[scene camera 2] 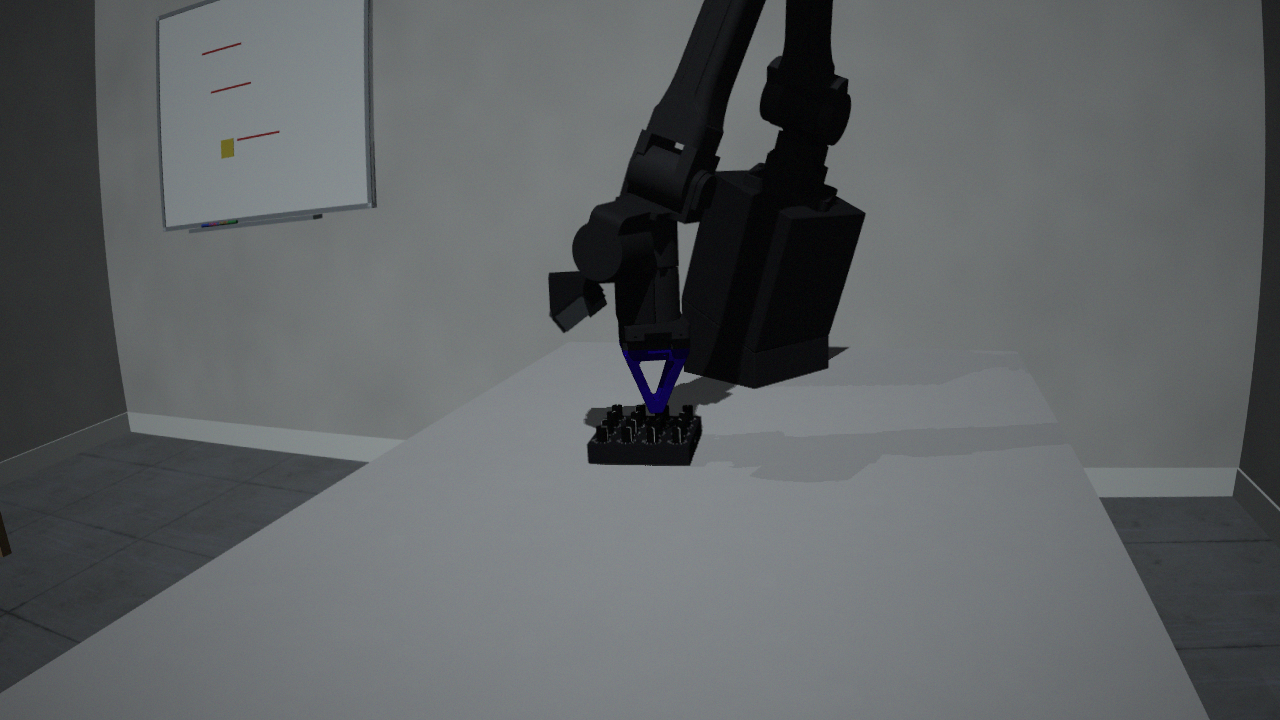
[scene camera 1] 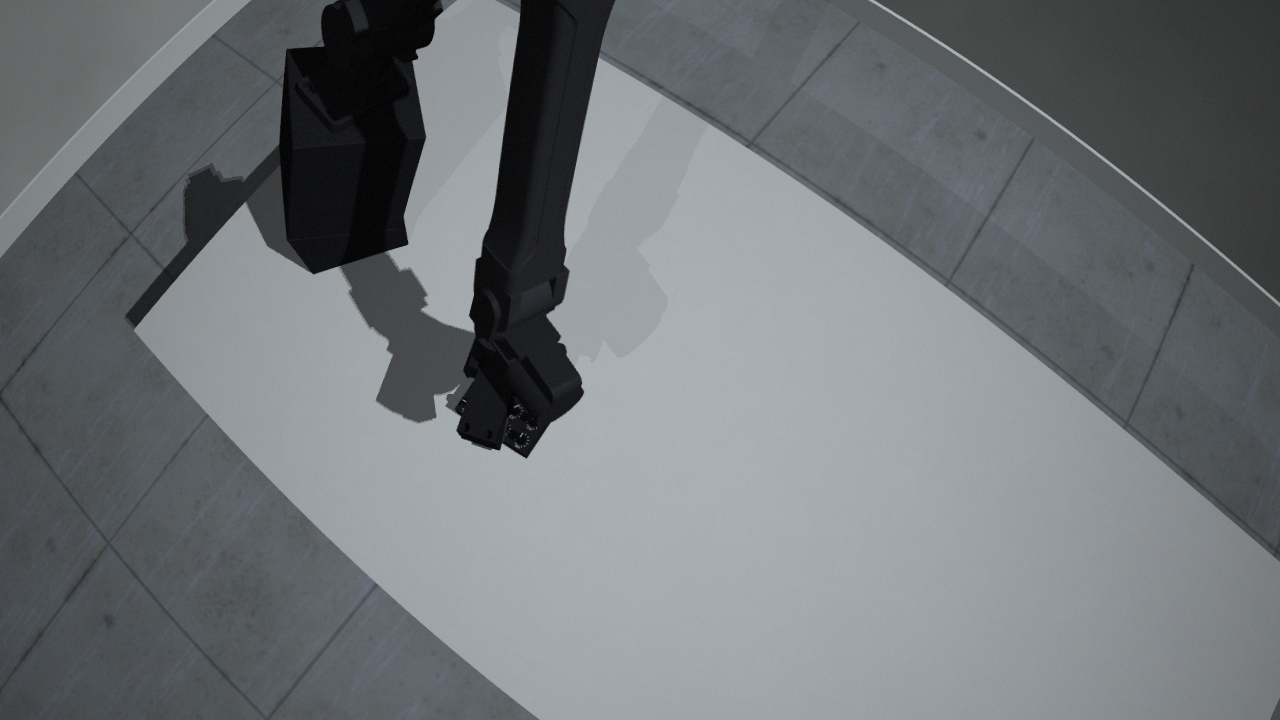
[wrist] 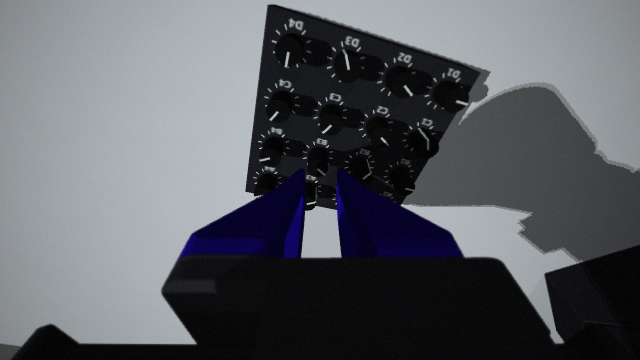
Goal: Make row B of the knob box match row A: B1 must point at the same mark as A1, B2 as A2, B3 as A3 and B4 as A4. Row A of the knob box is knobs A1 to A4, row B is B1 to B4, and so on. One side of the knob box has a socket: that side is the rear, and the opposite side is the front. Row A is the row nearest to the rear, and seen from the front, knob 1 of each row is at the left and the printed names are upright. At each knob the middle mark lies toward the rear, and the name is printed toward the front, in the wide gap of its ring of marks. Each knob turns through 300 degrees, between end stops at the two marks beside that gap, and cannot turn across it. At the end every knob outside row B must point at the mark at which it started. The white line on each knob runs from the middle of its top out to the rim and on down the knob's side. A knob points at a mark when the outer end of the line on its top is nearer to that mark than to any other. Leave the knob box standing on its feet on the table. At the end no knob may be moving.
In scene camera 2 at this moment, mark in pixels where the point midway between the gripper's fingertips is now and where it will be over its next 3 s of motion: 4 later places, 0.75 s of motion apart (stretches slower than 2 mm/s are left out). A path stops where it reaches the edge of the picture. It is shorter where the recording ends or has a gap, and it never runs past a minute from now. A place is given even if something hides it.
My gripper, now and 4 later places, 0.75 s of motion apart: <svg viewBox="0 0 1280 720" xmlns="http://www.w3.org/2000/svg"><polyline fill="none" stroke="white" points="655,410 656,415 660,416 659,426 657,426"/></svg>
